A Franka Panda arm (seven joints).
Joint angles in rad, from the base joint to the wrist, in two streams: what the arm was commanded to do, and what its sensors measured. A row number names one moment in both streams.
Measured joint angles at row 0:
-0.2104, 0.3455, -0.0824, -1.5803, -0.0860, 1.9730, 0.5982
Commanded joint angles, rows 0 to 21:
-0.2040, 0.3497, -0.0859, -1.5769, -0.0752, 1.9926, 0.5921
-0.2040, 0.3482, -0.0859, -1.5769, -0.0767, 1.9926, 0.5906
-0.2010, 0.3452, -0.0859, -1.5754, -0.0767, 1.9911, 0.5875
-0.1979, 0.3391, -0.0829, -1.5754, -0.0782, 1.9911, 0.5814
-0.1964, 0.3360, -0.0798, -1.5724, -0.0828, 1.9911, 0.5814
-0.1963, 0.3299, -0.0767, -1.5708, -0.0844, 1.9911, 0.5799
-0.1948, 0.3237, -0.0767, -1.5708, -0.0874, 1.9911, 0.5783
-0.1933, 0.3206, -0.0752, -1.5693, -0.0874, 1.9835, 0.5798
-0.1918, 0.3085, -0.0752, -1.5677, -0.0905, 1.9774, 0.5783
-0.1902, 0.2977, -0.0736, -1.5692, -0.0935, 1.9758, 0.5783
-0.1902, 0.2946, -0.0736, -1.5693, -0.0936, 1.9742, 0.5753
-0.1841, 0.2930, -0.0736, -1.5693, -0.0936, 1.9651, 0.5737
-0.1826, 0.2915, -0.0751, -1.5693, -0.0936, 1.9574, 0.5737
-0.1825, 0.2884, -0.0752, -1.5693, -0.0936, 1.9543, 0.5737
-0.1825, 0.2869, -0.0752, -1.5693, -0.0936, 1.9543, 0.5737
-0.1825, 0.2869, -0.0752, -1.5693, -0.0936, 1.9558, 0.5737
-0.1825, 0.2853, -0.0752, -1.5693, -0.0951, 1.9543, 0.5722
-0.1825, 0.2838, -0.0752, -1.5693, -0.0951, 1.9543, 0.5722
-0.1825, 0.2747, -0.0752, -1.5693, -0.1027, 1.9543, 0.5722
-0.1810, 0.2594, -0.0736, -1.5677, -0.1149, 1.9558, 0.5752
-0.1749, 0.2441, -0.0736, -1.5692, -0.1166, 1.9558, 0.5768
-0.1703, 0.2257, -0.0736, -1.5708, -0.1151, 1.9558, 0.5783
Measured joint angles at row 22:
-0.2066, 0.3421, -0.0814, -1.5723, -0.0906, 1.9762, 0.5921
